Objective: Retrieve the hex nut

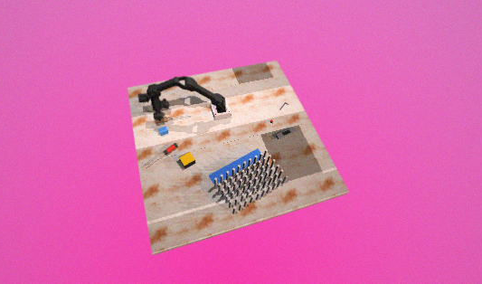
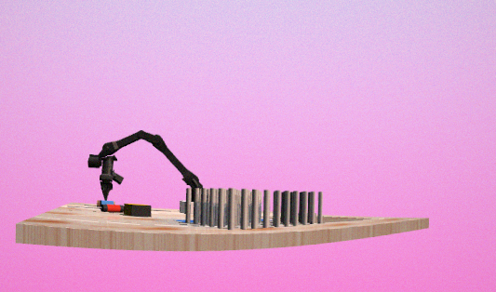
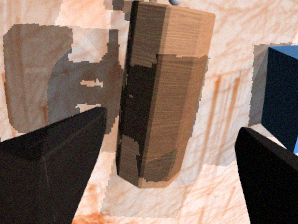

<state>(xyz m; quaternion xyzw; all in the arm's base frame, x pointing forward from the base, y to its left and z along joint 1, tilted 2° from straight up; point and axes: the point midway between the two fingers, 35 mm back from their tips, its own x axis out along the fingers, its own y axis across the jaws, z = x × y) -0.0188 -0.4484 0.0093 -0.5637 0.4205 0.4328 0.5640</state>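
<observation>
Right now my gripper tip is 100 mm short of the blue block, 20 mm above it and 10 mm to the right of it. Round my gripper tip: yellow block 360 mm ahead, 150 mm to the left, 20 mm below; brown-handled tool 110 mm to the left, 30 mm below; blue taped strip 470 mm to the left, 460 mm ahead, 40 mm below.
</observation>
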